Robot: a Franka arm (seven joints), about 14 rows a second.
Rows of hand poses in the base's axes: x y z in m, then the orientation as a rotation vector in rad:
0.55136, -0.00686, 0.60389, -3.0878, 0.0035, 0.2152
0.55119, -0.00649, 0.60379, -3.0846, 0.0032, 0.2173
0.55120, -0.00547, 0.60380, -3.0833, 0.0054, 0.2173
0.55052, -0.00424, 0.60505, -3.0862, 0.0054, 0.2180
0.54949, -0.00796, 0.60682, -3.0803, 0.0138, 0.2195
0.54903, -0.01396, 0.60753, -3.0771, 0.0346, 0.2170
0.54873, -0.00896, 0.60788, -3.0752, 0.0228, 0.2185
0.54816, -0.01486, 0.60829, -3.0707, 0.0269, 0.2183
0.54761, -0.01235, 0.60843, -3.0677, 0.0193, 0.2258
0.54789, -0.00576, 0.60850, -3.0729, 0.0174, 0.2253
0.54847, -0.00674, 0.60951, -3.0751, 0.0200, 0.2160
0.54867, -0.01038, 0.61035, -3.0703, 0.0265, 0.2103
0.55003, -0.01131, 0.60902, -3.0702, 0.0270, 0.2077
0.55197, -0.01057, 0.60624, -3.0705, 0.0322, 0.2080
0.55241, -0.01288, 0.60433, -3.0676, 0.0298, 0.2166
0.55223, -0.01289, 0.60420, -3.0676, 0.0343, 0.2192
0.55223, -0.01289, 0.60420, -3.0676, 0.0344, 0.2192
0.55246, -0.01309, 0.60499, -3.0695, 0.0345, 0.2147
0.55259, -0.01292, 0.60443, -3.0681, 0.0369, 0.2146
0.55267, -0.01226, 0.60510, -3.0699, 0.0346, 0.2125
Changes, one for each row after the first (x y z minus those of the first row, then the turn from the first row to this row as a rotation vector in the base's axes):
-0.00017, 0.00037, -0.00010, 0.0031, 0.0015, 0.0000
-0.00016, 0.00139, -0.00009, 0.0042, 0.0016, -0.0015
-0.00084, 0.00262, 0.00116, 0.0013, 0.0019, -0.0013
-0.00187, -0.00110, 0.00293, 0.0067, 0.0033, -0.0071
-0.00233, -0.00710, 0.00364, 0.0089, 0.0021, -0.0208
-0.00263, -0.00210, 0.00399, 0.0114, 0.0030, -0.0133
-0.00320, -0.00800, 0.00440, 0.0156, 0.0031, -0.0163
-0.00375, -0.00549, 0.00454, 0.0185, 0.0080, -0.0114
-0.00347, 0.00110, 0.00461, 0.0135, 0.0074, -0.0098
-0.00289, 0.00012, 0.00562, 0.0118, 0.0013, -0.0115
-0.00269, -0.00352, 0.00646, 0.0166, -0.0021, -0.0162
-0.00133, -0.00445, 0.00513, 0.0168, -0.0037, -0.0166
0.00061, -0.00371, 0.00235, 0.0162, -0.0035, -0.0199
0.00105, -0.00602, 0.00044, 0.0187, 0.0022, -0.0184
0.00087, -0.00603, 0.00031, 0.0183, 0.0039, -0.0213
0.00087, -0.00603, 0.00031, 0.0182, 0.0039, -0.0213
0.00110, -0.00623, 0.00110, 0.0167, 0.0009, -0.0213
0.00123, -0.00606, 0.00054, 0.0179, 0.0010, -0.0230
0.00131, -0.00540, 0.00121, 0.0164, -0.0005, -0.0214

